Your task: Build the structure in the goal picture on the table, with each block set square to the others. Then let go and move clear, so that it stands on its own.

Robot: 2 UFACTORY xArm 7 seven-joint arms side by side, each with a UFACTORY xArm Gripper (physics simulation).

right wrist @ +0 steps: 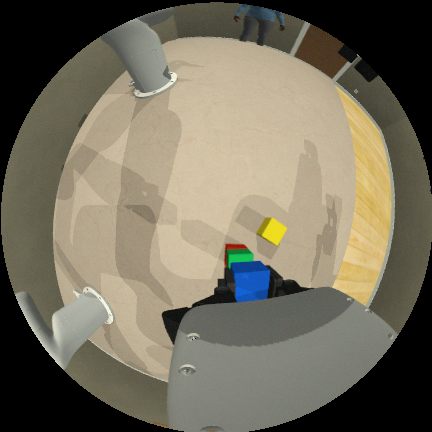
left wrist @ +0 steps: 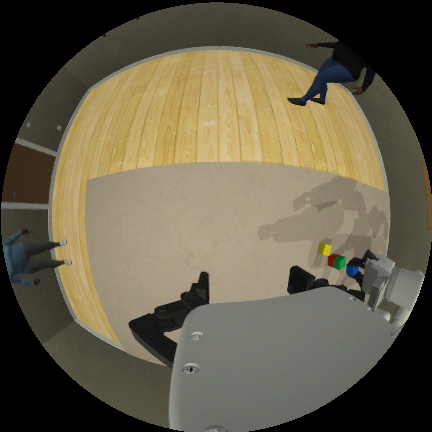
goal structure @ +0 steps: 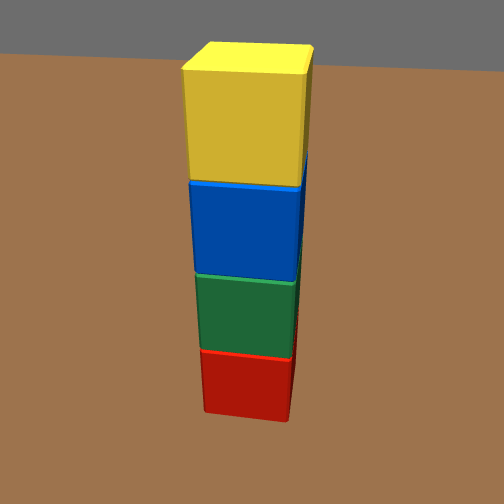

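A blue block is held between the fingers of my right gripper, which is shut on it. A green block and a red block are side by side on the table; in the right wrist view they show just beyond the blue block, which hides part of the green one. A yellow block lies apart from them, turned at an angle. My left gripper is open and empty, well away from the blocks.
The table carries broad arm shadows. In the right wrist view two arm bases stand at the upper left and lower left. Wooden floor lies beyond the table edge. Two people stand beyond the table.
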